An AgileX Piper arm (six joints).
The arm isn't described. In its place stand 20 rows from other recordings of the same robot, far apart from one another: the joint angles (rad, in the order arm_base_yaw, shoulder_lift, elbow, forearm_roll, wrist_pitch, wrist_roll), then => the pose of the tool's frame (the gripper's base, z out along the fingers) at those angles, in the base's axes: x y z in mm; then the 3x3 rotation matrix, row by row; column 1 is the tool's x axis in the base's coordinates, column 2 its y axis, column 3 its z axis.
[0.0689, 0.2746, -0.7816, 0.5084, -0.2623, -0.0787] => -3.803 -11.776 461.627; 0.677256 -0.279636 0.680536; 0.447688 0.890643 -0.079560; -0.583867 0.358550 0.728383
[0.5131, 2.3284, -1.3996, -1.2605, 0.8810, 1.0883] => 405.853 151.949 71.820; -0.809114 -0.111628 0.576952; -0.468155 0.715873 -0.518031; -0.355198 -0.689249 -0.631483
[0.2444, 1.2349, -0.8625, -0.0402, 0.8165, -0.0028] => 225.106 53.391 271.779; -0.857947 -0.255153 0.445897; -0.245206 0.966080 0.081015; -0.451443 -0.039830 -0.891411
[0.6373, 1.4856, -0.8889, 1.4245, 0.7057, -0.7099] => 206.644 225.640 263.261; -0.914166 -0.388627 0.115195; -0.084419 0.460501 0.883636; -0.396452 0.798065 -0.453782
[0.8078, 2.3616, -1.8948, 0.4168, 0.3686, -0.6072] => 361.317 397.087 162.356; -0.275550 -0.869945 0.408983; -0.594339 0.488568 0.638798; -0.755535 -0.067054 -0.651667
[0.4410, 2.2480, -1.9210, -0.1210, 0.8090, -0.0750] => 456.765 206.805 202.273; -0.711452 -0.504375 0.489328; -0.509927 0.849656 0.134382; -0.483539 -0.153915 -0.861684
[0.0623, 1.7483, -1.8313, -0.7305, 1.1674, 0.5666] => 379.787 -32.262 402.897; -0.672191 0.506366 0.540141; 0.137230 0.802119 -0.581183; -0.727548 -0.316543 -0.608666
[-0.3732, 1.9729, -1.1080, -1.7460, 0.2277, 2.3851] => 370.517 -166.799 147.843; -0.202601 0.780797 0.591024; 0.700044 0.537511 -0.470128; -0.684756 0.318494 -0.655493
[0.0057, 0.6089, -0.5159, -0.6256, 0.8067, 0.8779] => 104.182 -37.881 283.107; -0.467948 0.551099 0.690880; 0.362222 0.832675 -0.418865; -0.806114 0.054244 -0.589269
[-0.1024, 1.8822, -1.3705, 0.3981, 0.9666, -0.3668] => 380.492 -9.914 212.548; -0.966385 -0.100182 0.236777; -0.026354 0.954705 0.296383; -0.255745 0.280181 -0.925253
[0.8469, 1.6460, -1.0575, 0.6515, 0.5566, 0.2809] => 203.061 273.727 229.825; -0.983566 -0.135413 0.119423; -0.032926 0.784870 0.618785; -0.177523 0.604684 -0.776430
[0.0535, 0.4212, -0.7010, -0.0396, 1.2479, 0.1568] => 42.248 -1.159 314.071; -0.766311 0.081417 0.637291; 0.102797 0.994696 -0.003470; -0.634193 0.062852 -0.770616
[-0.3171, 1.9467, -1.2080, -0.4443, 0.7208, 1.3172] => 347.110 -141.082 152.363; -0.215603 0.966988 0.135830; 0.905384 0.250068 -0.343140; -0.365779 0.048996 -0.929411
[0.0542, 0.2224, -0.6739, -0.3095, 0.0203, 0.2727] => 16.036 0.307 415.632; 0.497061 -0.030576 0.867177; -0.009818 0.999117 0.040855; -0.867660 -0.028822 0.496322
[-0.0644, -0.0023, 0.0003, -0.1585, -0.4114, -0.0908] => 45.455 2.824 248.423; 0.459664 0.119754 0.879982; -0.263739 0.964572 0.006500; -0.848028 -0.235073 0.474963
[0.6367, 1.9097, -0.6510, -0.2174, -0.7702, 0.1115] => 257.570 207.451 117.898; -0.290590 -0.712427 0.638753; -0.271092 0.701506 0.659089; -0.917642 0.018364 -0.396984
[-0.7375, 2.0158, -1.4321, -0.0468, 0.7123, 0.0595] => 308.713 -284.230 176.116; -0.675472 0.696609 0.241813; 0.646176 0.717171 -0.261002; -0.355237 -0.020046 -0.934561
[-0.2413, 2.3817, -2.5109, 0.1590, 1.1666, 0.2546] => 512.169 -112.400 291.849; -0.699984 0.391868 0.597044; 0.490423 0.871480 0.002986; -0.519142 0.294894 -0.802203
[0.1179, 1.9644, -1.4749, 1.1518, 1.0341, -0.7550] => 402.390 119.603 243.555; -0.881434 -0.407419 0.238923; -0.042627 0.572422 0.818851; -0.470380 0.711578 -0.521919
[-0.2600, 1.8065, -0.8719, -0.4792, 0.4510, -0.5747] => 298.540 -98.342 130.488; -0.751600 -0.612871 0.243899; -0.659609 0.700340 -0.272836; -0.003599 -0.365942 -0.930631
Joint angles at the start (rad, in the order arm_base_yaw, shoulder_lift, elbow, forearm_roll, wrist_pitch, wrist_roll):
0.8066 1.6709 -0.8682 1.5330 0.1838 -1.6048
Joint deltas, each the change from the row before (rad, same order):
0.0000 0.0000 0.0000 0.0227 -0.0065 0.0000
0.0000 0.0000 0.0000 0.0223 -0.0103 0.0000
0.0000 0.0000 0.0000 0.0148 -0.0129 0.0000
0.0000 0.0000 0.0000 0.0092 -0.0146 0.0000
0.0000 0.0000 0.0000 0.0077 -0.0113 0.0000
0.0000 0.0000 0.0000 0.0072 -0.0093 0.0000
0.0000 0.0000 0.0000 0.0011 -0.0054 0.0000
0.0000 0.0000 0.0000 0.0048 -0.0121 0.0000
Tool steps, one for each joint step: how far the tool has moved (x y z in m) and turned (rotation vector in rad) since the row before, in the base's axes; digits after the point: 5 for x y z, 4 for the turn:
0.00064 -0.00015 0.00022 0.0090 0.0092 -0.0198
0.00091 -0.00038 0.00016 0.0070 0.0072 -0.0224
0.00103 -0.00061 0.00003 0.0017 0.0021 -0.0194
0.00109 -0.00076 -0.00006 -0.0021 -0.0016 -0.0171
0.00084 -0.00060 -0.00005 -0.0014 -0.0009 -0.0136
0.00068 -0.00050 -0.00003 -0.0007 -0.0002 -0.0117
0.00038 -0.00031 -0.00005 -0.0021 -0.0018 -0.0048
0.00085 -0.00070 -0.00008 -0.0034 -0.0027 -0.0123

